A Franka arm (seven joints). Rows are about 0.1 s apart.
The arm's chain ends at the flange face. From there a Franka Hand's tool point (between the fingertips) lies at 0.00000 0.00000 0.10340 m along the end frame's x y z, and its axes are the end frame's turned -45 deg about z.
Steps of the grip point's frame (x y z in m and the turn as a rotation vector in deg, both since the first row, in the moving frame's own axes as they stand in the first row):
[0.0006 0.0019 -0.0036 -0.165 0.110 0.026]
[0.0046 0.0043 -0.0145 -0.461 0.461 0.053]
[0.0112 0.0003 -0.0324 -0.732 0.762 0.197]
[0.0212 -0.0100 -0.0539 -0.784 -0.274 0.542]
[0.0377 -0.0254 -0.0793 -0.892 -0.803 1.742]
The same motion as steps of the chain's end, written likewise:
[0.0014 0.0008 -0.0036 -0.039 0.194 0.026]
[0.0051 -0.0002 -0.0145 0.000 0.652 0.053]
[0.0062 -0.0077 -0.0324 0.021 1.056 0.197]
[0.0073 -0.0234 -0.0539 -0.748 0.361 0.542]
[0.0086 -0.0468 -0.0793 -1.199 0.063 1.742]

